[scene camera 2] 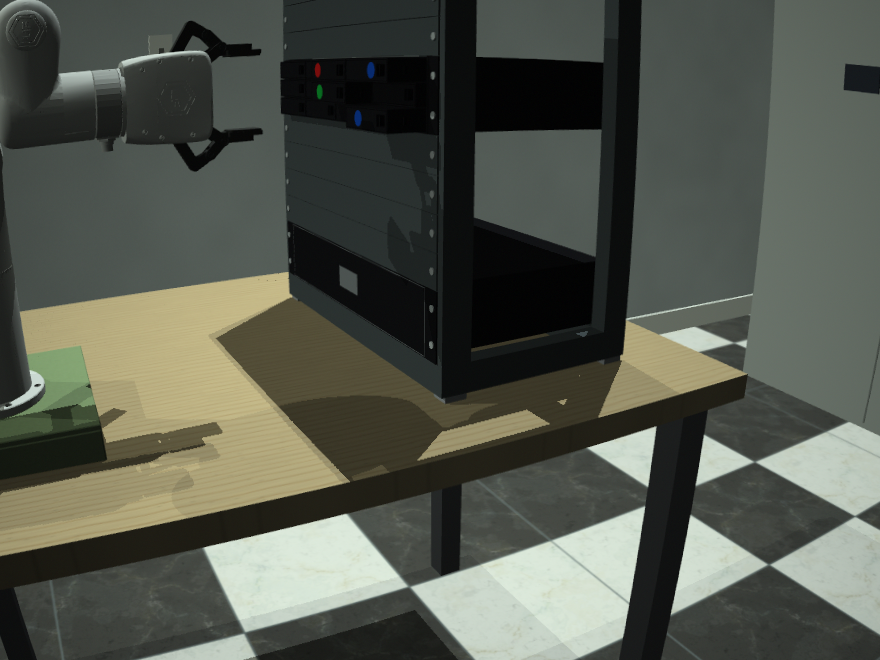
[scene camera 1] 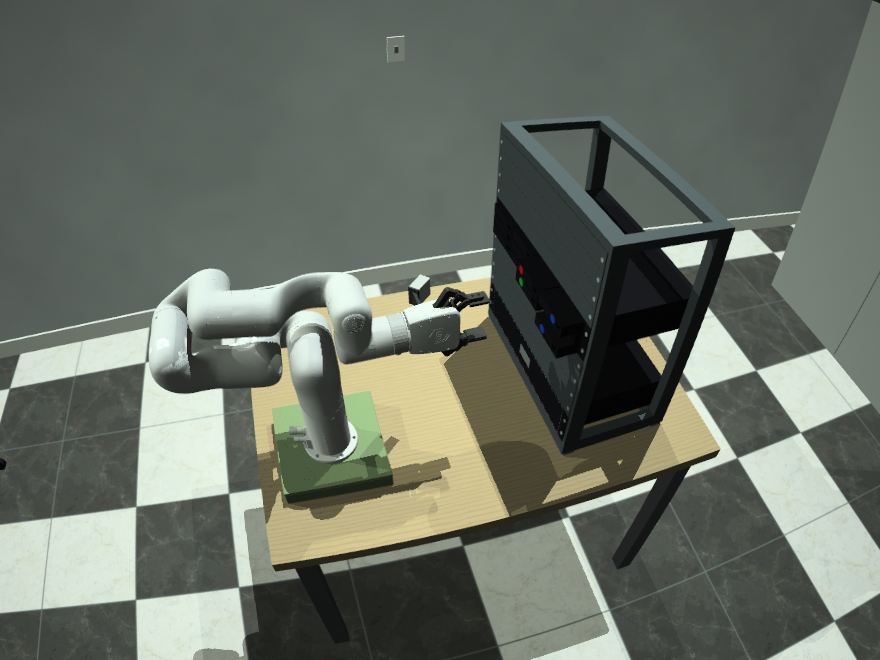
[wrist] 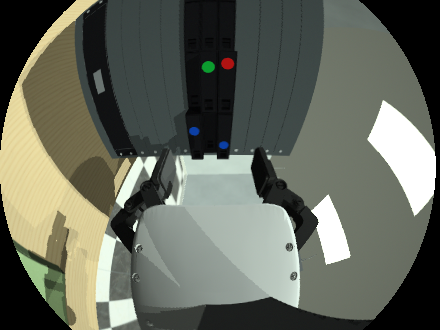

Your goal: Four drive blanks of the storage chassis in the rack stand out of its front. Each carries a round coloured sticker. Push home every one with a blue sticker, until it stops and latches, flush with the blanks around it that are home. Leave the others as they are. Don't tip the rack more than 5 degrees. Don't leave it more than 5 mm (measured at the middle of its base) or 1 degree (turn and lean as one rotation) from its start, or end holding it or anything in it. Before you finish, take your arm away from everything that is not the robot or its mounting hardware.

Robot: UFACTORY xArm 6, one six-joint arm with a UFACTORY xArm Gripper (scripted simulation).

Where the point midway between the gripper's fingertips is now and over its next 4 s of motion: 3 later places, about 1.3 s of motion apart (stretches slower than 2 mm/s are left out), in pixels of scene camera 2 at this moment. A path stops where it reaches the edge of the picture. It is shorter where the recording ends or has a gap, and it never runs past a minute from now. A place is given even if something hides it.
My gripper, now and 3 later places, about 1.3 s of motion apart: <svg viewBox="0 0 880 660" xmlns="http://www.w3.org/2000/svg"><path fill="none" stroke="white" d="M258 91L275 88L297 90L336 100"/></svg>
